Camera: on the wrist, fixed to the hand. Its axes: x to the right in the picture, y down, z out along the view.
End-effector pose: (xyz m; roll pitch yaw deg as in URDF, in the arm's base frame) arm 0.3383 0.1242 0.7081 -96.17 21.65 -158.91
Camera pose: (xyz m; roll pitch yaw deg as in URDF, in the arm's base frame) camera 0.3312 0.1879 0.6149 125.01 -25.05 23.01
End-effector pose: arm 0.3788 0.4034 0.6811 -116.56 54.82 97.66
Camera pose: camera 0.4740 0.3736 0.6278 145.45 -58.63 -81.49
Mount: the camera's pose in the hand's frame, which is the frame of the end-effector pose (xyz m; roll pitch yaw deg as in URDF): 0.0192 0.0988 -0.0517 29.66 2.10 -176.79
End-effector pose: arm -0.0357 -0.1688 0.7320 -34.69 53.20 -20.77
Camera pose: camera -0.0805 -0.0964 0.6575 59.17 -53.13 165.63
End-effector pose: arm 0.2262 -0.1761 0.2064 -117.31 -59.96 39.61
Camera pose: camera 0.3345 -0.2049 0.1909 147.51 56.14 -139.68
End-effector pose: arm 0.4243 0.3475 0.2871 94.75 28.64 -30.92
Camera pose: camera 0.5033 0.3507 0.3681 -63.96 -25.59 146.46
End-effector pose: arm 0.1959 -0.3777 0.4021 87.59 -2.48 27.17
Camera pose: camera 0.1838 -0.3212 0.4994 -58.13 5.77 -154.80
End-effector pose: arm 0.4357 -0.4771 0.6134 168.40 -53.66 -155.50
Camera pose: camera 0.4412 -0.3797 0.6706 -143.43 52.10 18.69
